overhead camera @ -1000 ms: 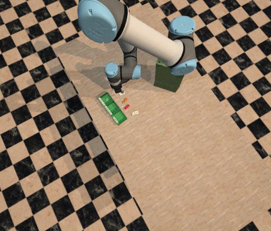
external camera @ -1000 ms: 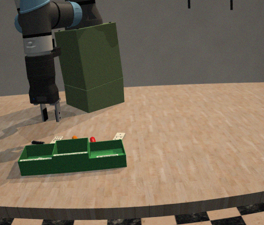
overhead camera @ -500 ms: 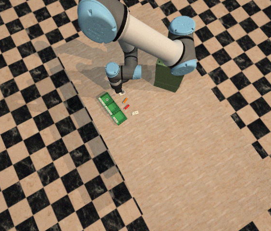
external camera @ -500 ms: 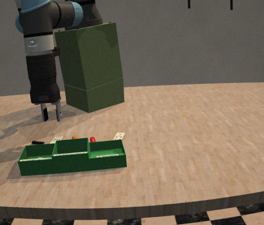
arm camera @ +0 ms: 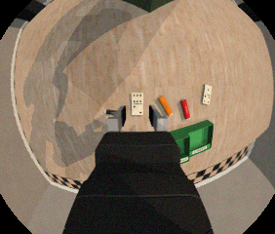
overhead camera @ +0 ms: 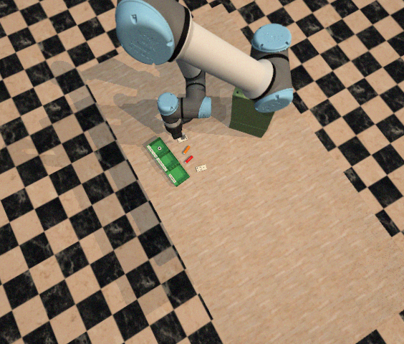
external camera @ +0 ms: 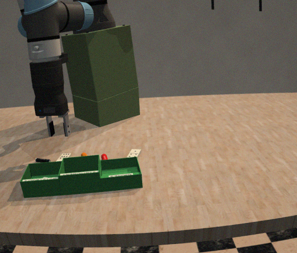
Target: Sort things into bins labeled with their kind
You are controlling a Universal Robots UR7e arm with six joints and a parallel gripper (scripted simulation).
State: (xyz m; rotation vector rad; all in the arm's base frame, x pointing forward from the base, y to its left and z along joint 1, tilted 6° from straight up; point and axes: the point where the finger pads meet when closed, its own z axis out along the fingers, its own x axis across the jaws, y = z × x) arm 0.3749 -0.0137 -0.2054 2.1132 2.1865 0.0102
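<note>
Right now the black cylinder is 8 cm below my hand, 5 cm to the right of it and 2 cm ahead of it. From my hand the other things lie so: white nut: 13 cm ahead, 8 cm below, 1 cm to the left; red cylinder: 12 cm to the left, 8 cm below, 1 cm ahead; orange cylinder: 8 cm below, 6 cm to the left.
</note>
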